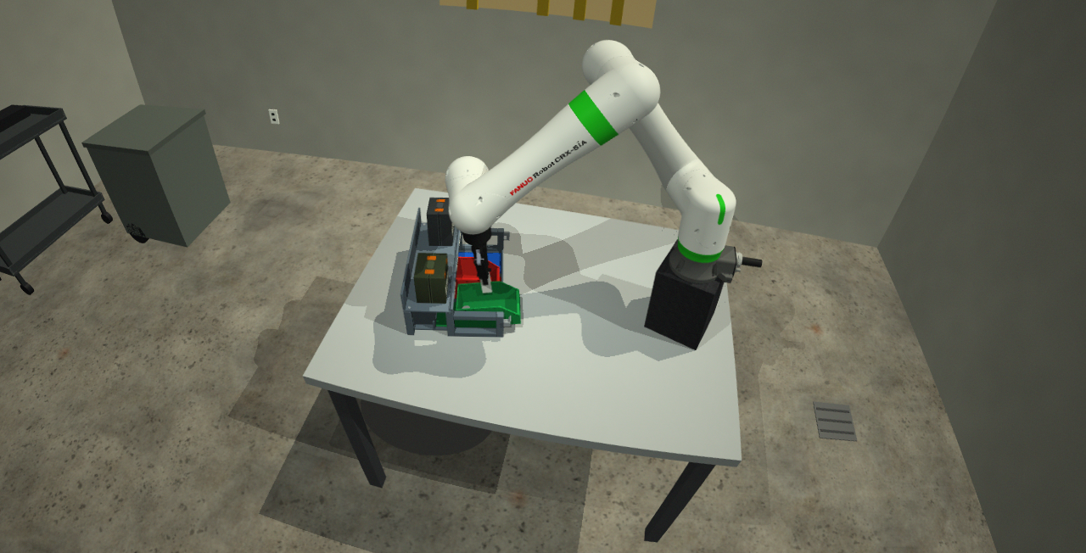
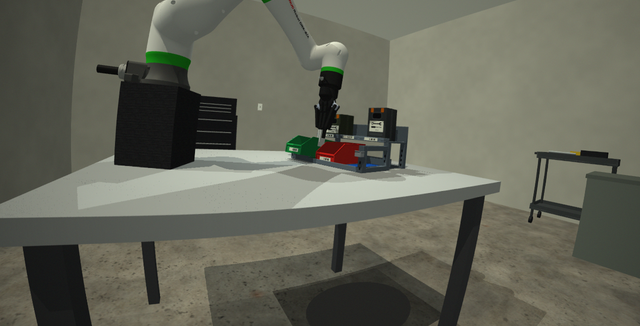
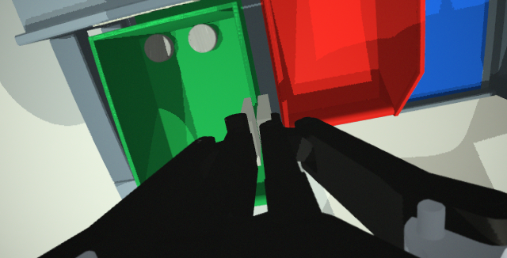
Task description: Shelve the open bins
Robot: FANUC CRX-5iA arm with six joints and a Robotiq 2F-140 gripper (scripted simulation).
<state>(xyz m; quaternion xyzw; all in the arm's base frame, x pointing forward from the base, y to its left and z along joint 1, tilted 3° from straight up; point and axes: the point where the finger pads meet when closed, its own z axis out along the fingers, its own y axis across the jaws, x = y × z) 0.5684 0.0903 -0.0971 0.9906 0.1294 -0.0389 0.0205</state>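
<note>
The green bin lies 4 cm to the left of my hand, 4 cm below it and 2 cm behind it. From my hand the other things lie so: red bin 6 cm ahead, 5 cm to the right, 5 cm below.
</note>
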